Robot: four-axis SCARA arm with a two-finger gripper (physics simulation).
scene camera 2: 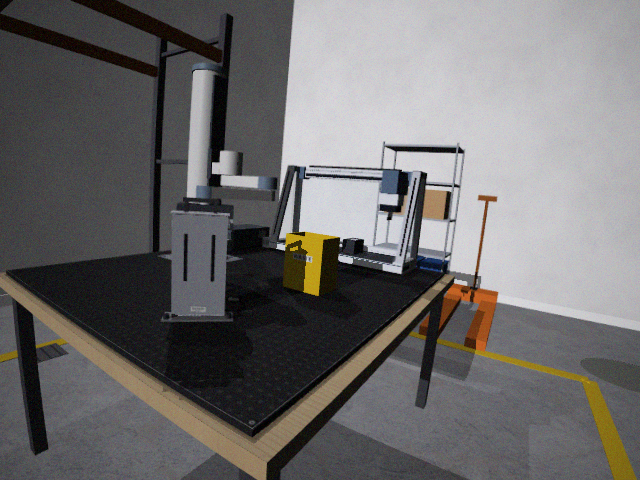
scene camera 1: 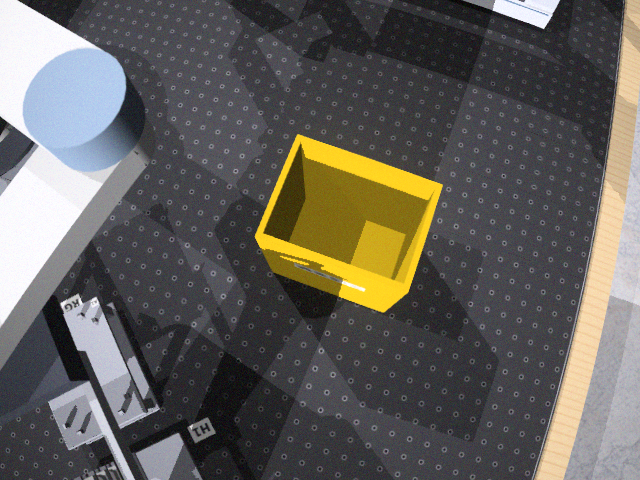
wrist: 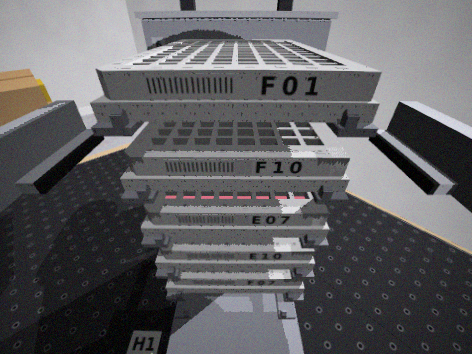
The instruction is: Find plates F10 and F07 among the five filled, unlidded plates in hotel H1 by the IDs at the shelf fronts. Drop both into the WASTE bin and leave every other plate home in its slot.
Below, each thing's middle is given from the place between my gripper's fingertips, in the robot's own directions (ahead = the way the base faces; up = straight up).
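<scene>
Plate E07 (wrist: 175, 213): my hand 2 cm to the left of it, 2 cm short of it, 3 cm above it. Counted from my hand: grey pegged stand (scene camera 1: 98, 340), 11 cm to the left, 12 cm behind, 18 cm below; plate E10 (wrist: 228, 253), 2 cm ahead, 2 cm to the right, 6 cm below; plate F07 (wrist: 190, 280), 2 cm ahead, 2 cm to the right, 9 cm below.
</scene>
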